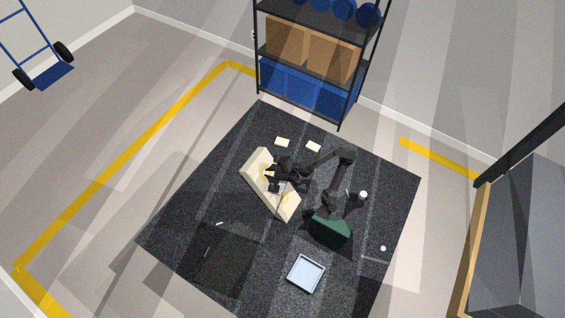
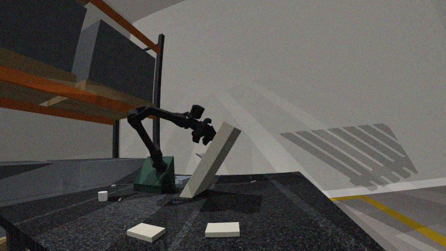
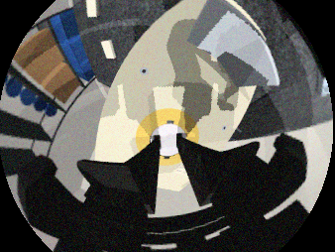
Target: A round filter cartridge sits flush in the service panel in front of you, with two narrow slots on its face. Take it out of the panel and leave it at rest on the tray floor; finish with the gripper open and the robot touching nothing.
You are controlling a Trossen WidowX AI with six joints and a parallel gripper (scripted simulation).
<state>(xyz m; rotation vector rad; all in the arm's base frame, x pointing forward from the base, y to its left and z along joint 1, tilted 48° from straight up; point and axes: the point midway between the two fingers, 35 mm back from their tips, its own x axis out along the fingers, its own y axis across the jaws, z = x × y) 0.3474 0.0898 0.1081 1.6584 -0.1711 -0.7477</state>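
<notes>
The round filter cartridge lies 1 cm ahead of my gripper tip and 1 cm below it. The rest, counted from my gripper tip: tray: 41 cm behind, 31 cm to the left, 27 cm below.
</notes>
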